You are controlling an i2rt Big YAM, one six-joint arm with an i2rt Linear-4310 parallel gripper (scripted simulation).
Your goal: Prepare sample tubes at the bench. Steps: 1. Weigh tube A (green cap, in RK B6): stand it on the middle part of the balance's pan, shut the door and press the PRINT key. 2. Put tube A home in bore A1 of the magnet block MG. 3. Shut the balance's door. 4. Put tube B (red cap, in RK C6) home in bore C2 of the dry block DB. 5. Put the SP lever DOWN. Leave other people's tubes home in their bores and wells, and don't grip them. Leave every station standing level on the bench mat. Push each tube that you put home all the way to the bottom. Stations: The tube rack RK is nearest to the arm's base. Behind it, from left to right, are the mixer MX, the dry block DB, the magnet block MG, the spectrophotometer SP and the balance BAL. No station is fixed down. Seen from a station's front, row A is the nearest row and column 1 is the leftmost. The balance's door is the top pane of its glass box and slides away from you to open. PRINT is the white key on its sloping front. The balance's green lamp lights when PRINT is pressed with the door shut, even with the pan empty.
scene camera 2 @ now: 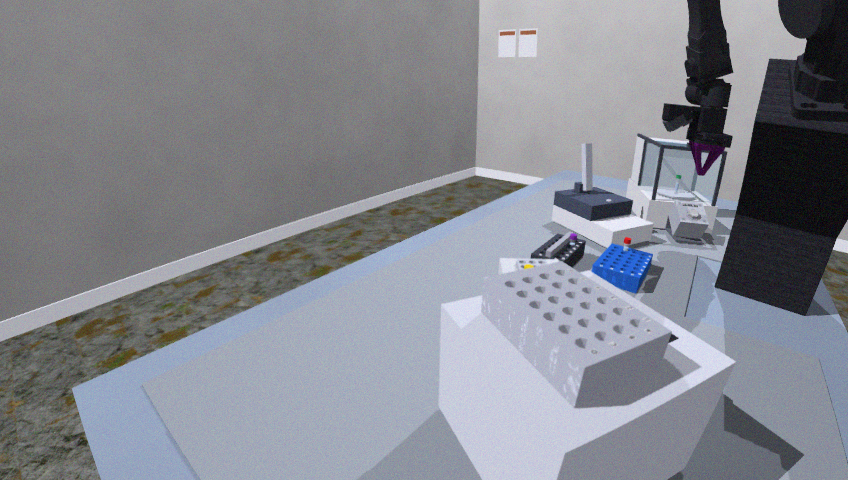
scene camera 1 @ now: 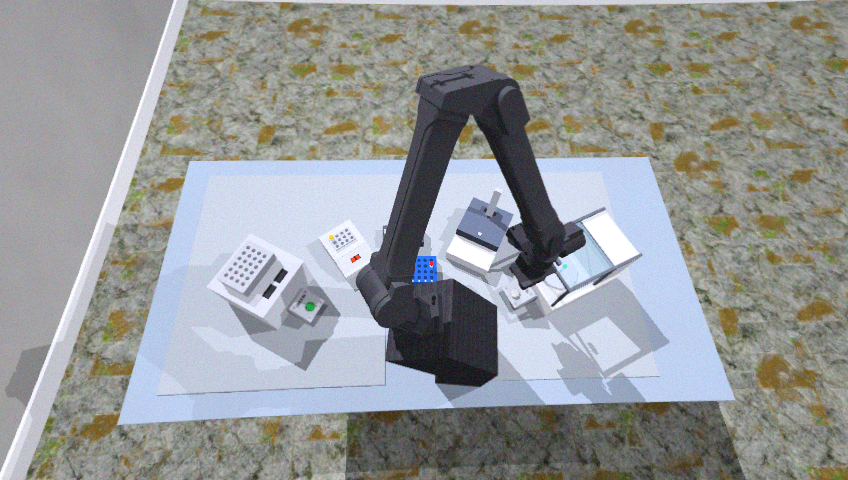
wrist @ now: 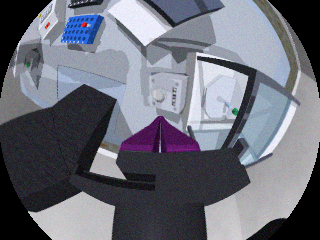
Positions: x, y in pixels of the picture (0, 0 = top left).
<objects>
A balance shows in scene camera 2, in scene camera 1 (609, 238) and in the wrist view. The same spot on the balance: (wrist: 219, 98) is (scene camera 2: 676, 167).
</objects>
